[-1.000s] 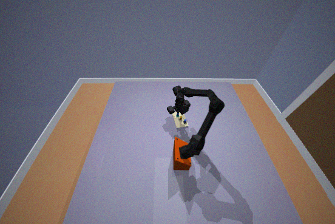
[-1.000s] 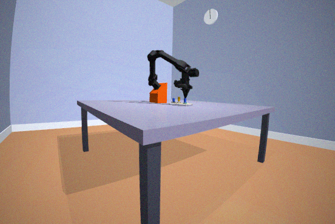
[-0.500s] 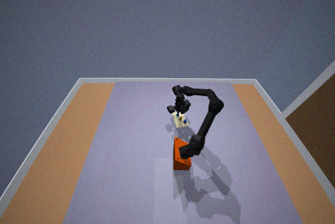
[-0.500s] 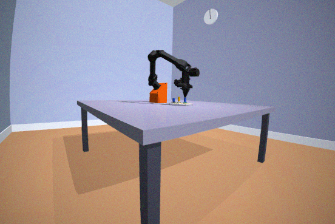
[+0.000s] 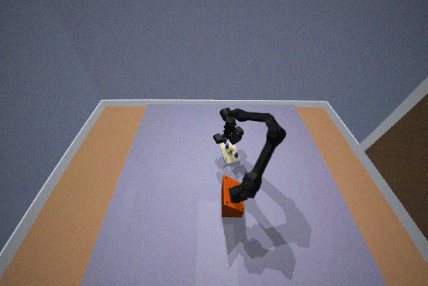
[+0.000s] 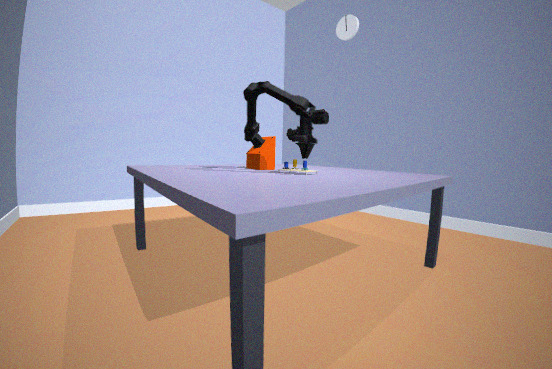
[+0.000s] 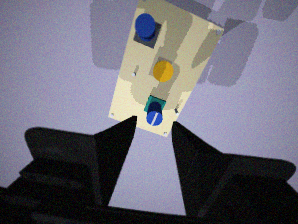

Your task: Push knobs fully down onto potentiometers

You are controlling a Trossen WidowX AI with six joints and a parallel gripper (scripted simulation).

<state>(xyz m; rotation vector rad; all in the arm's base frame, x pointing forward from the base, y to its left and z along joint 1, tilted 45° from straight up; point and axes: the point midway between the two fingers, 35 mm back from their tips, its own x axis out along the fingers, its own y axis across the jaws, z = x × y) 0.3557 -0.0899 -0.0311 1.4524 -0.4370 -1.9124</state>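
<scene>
The yellow knob is 5 cm behind my gripper tip, 2 cm to the right of it and 2 cm below it. Round my gripper tip: blue knob (2 cm below).
</scene>
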